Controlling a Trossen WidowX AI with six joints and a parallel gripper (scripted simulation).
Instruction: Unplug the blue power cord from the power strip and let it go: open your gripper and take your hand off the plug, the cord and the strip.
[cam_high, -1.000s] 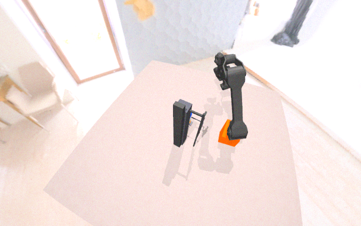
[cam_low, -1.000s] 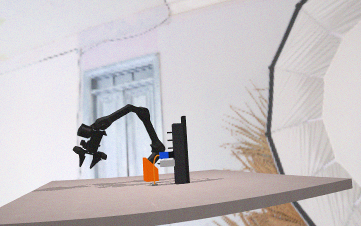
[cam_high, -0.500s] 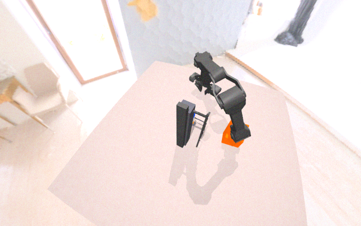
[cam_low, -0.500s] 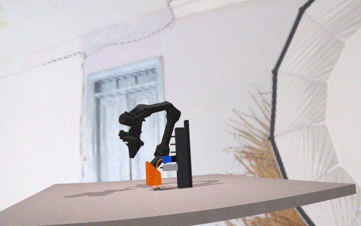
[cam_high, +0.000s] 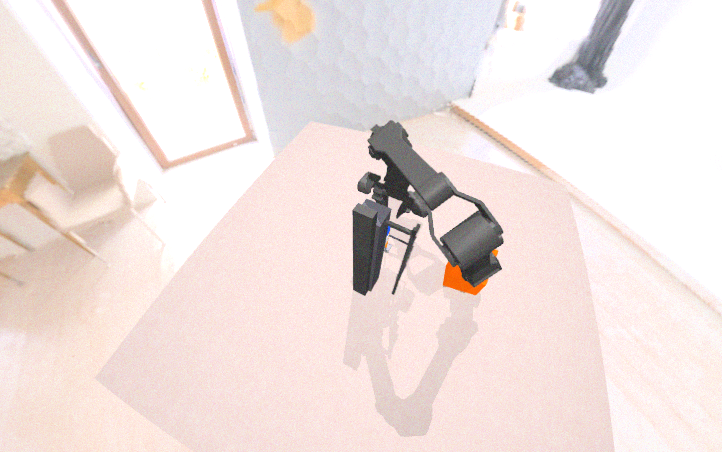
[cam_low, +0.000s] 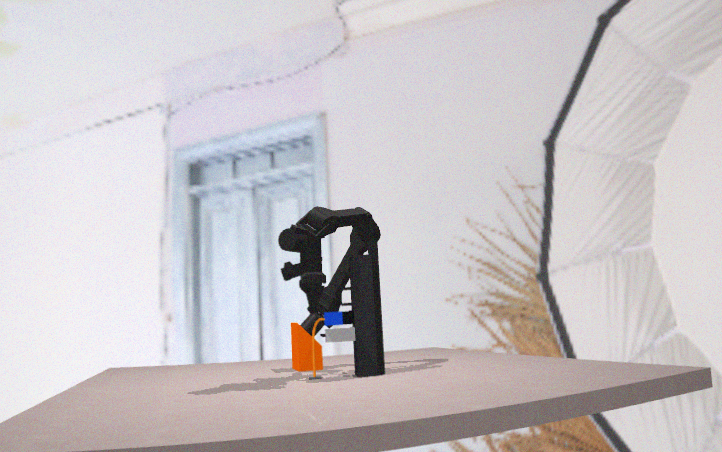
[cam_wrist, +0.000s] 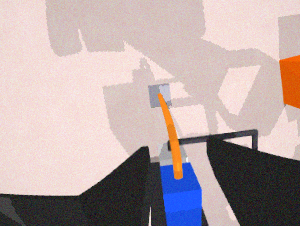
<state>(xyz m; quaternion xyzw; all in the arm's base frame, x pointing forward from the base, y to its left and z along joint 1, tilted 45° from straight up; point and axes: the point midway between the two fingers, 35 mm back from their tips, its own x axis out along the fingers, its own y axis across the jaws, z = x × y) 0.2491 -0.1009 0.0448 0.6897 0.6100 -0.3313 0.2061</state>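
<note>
The blue plug lies 70 mm to the left of my gripper tip, 10 mm below it and 10 mm ahead of it. The rest, counted from my gripper tip: black post 160 mm to the left, 30 mm ahead, 10 mm above.
</note>
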